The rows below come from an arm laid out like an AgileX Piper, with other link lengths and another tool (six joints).
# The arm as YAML. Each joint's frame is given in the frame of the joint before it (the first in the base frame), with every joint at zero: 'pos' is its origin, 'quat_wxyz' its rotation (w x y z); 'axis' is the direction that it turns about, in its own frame. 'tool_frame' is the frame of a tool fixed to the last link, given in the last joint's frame.
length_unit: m
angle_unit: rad
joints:
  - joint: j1
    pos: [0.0, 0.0, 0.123]
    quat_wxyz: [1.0, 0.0, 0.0, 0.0]
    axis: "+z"
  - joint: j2
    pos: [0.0, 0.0, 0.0]
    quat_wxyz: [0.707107, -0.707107, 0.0, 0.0]
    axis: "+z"
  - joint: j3
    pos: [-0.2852, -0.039, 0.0]
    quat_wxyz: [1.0, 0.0, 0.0, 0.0]
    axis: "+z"
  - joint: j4
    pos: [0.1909, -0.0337, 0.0]
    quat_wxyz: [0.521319, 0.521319, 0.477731, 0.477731]
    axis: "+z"
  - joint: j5
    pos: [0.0, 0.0, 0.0]
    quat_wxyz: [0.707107, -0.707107, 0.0, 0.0]
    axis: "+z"
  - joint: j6
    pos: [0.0, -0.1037, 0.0]
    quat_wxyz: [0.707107, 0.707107, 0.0, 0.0]
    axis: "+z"
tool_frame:
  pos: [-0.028, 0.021, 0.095]
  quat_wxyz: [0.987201, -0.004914, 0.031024, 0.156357]
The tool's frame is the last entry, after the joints.
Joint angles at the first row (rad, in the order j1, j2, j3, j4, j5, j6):
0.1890, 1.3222, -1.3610, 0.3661, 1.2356, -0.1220
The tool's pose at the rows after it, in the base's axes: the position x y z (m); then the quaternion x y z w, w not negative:
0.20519 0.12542 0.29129 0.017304 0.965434 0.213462 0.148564
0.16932 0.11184 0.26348 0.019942 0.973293 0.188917 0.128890
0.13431 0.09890 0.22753 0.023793 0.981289 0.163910 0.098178
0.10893 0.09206 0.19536 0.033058 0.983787 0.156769 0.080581
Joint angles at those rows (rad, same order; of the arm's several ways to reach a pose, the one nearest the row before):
0.1890, 1.1861, -1.2120, 0.3525, 1.2404, -0.1147
0.1890, 1.0697, -1.0474, 0.3115, 1.2429, -0.1137
0.1890, 0.9676, -0.8694, 0.2750, 1.2393, -0.1138
0.1891, 0.8841, -0.6994, 0.2706, 1.1907, -0.1128

